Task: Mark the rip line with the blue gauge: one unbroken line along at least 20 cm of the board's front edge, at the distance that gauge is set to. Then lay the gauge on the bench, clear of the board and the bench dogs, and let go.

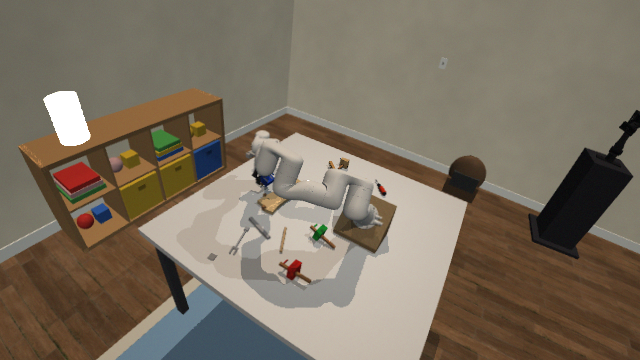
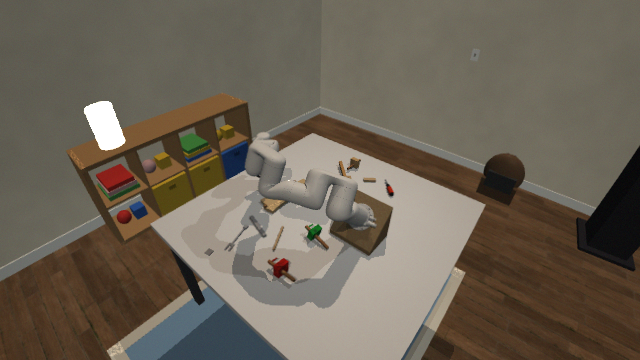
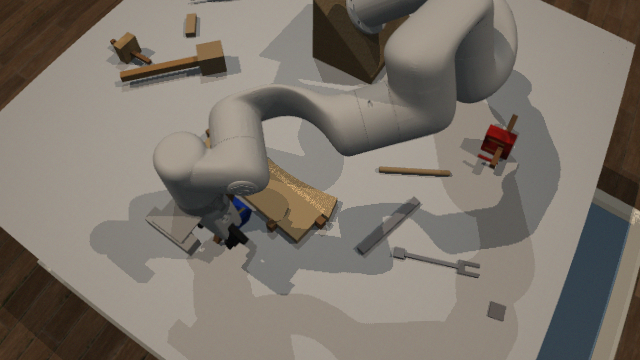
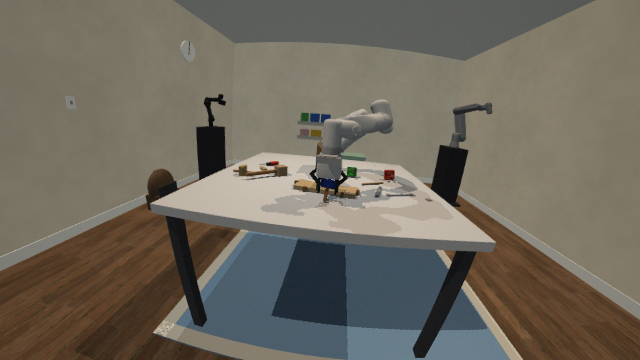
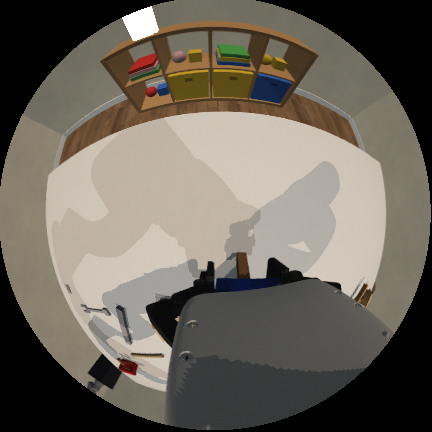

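Pixels of known places: gripper, fingertip midpoint: [image 1: 262,181] [image 4: 326,193] [image 5: 241,271]; arm's base, origin of the base link: [image 2: 360,217] [image 3: 366,8].
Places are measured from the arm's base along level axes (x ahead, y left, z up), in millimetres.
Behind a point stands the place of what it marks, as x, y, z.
Note:
The blue gauge [image 1: 267,181] @(557, 12, -34) [image 3: 243,212] @(564, 15, -32) [image 4: 328,183] @(610, -14, -27) [image 5: 247,284] @(613, -15, -33) is held in my gripper [image 3: 218,231] @(609, -17, -70) [image 4: 328,187] @(609, -17, -70) [image 5: 241,271] @(609, -17, -70), which is shut on its blue block. Its brown beam [image 4: 326,195] @(614, -17, -79) [image 5: 242,265] @(613, -20, -77) sticks out past the fingers. The wooden board [image 1: 272,202] @(473, 85, -90) [image 2: 274,204] @(459, 100, -90) [image 3: 301,215] @(498, 99, -90) [image 4: 350,191] @(507, 98, -90) lies on the bench, partly hidden by the arm. The gauge is at the board's front side; contact with it cannot be told. Brown bench dogs [image 3: 272,225] @(544, 60, -85) [image 3: 320,220] @(492, 137, -85) stand at the board's front and end. No marked line can be made out.
A green gauge [image 1: 320,232] @(149, 170, -51) [image 2: 314,232] @(146, 166, -53) and a red gauge [image 1: 294,270] @(140, 418, -48) [image 3: 499,142] @(167, 396, -58) lie on the bench. A grey bar [image 3: 387,227] @(438, 258, -99), a forked tool [image 3: 432,260] @(458, 364, -104), a dowel [image 3: 414,172] @(297, 259, -100), a small grey square [image 3: 496,311] @(495, 513, -107) and a mallet [image 3: 211,57] @(261, -269, -56) lie around the board.

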